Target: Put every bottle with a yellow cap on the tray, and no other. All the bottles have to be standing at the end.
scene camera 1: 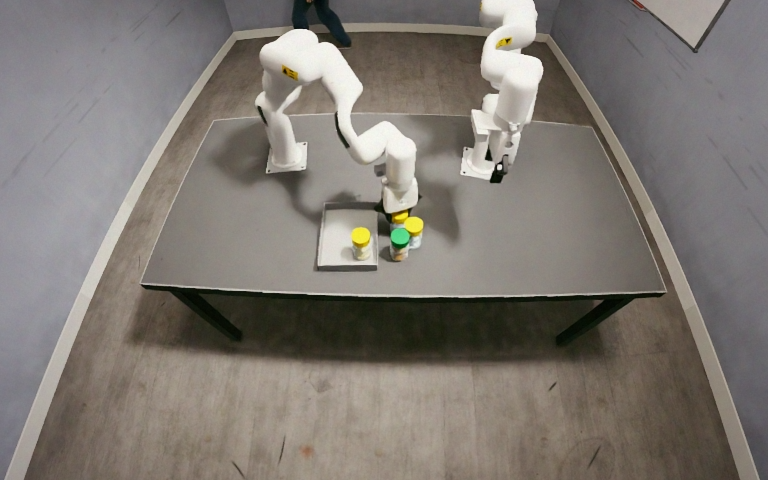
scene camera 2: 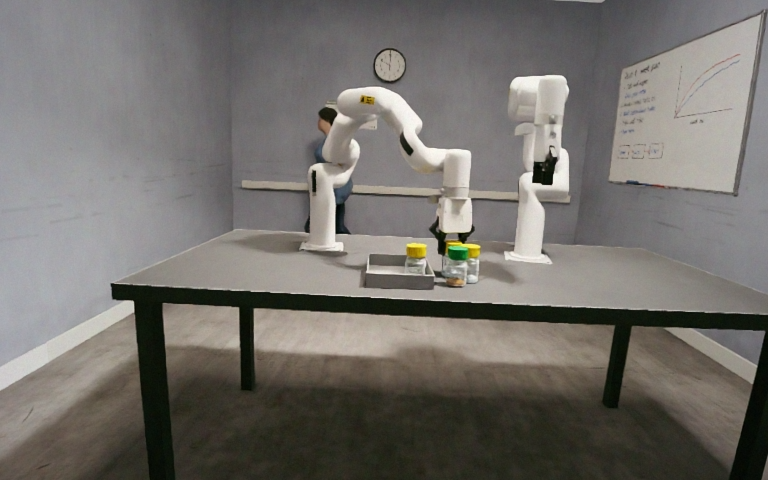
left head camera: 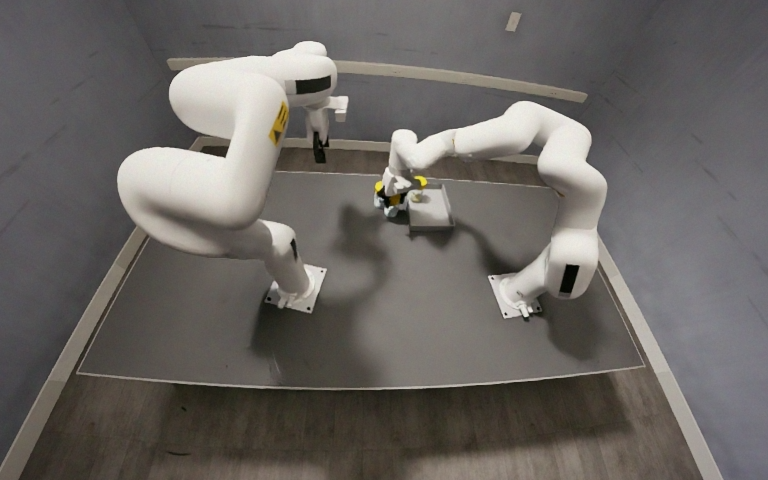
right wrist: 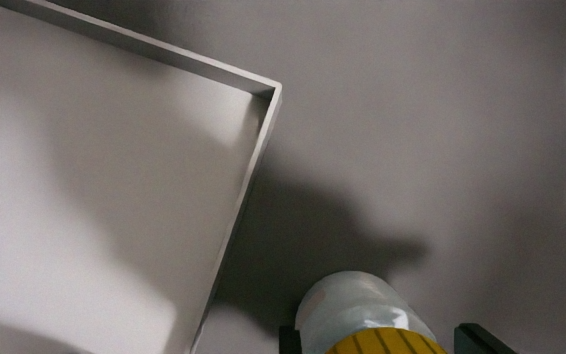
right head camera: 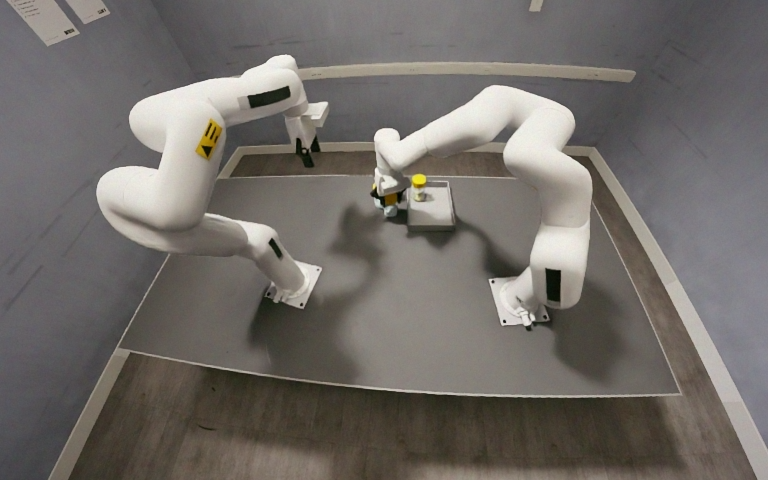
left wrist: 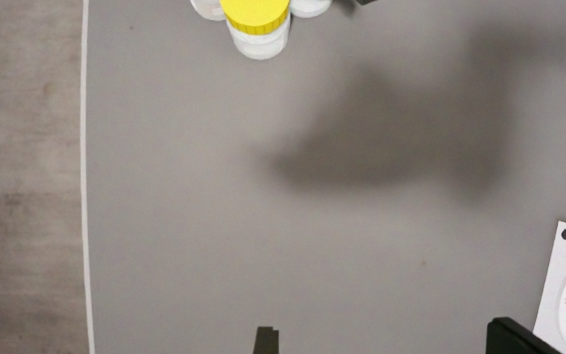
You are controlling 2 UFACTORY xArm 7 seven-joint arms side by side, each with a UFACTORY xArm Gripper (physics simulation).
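Frame: origin at the left arm's base, x ahead, y left, z up, level; metres.
Seen in the pictures: left gripper, fingertip midpoint: [scene camera 1: 492,171] [scene camera 2: 541,184] [left head camera: 322,154] [right head camera: 313,158]; right gripper, fingertip midpoint: [scene camera 1: 397,217] [left head camera: 393,203] [right head camera: 390,203]; left arm's base, origin of the base link: [scene camera 1: 482,163] [scene camera 2: 526,257] [left head camera: 296,285] [right head camera: 293,282]; right arm's base, origin of the base link: [scene camera 1: 287,157] [scene camera 2: 322,246] [left head camera: 514,293] [right head camera: 518,299].
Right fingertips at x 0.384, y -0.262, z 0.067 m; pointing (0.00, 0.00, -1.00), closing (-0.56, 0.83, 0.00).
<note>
Pixels of each thing's top centre, then the offset from my right fingertips to it.
- grey tray, middle of its top: [scene camera 2: 398,263] [scene camera 1: 348,231] [right head camera: 429,201] [left head camera: 428,202] dx +0.068, dy -0.143, dz -0.027 m
- green-capped bottle, middle of its top: [scene camera 2: 458,248] [scene camera 1: 400,236] dx +0.092, dy +0.025, dz +0.038 m
- second yellow-capped bottle, middle of its top: [scene camera 2: 470,245] [scene camera 1: 413,224] [left head camera: 382,186] dx +0.042, dy +0.056, dz +0.038 m
- third yellow-capped bottle, middle of its top: [scene camera 2: 453,241] [scene camera 1: 399,211] [right head camera: 389,195] [left head camera: 393,195] dx +0.006, dy +0.005, dz +0.039 m
One yellow-capped bottle [right head camera: 419,183] [scene camera 1: 360,240] [scene camera 2: 415,257] stands on the grey tray [right head camera: 431,227] [scene camera 1: 346,268] [scene camera 2: 399,281] [right wrist: 275,90]. Beside the tray stand a green-capped bottle [scene camera 1: 399,237] [scene camera 2: 457,253], a second yellow-capped bottle [scene camera 1: 414,226] [scene camera 2: 472,250] [left wrist: 255,15] and a third yellow-capped bottle [scene camera 1: 399,217] [scene camera 2: 453,244] [right wrist: 385,345], close together. My right gripper [right wrist: 377,345] [scene camera 2: 454,242] points down around the third, its fingers drawn in against it; the far finger's contact is partly hidden. The bottle is upright at table level. My left gripper [right head camera: 311,152] [scene camera 2: 544,169] [left wrist: 382,345] is open and empty, high above the table.
The tray's low wall [right wrist: 240,195] runs close beside the held bottle. The green-capped and second yellow-capped bottles crowd its other side. The table's far edge [left wrist: 85,175] lies beyond the bottles. A person [scene camera 2: 339,192] stands behind the table in scene camera 2.
</note>
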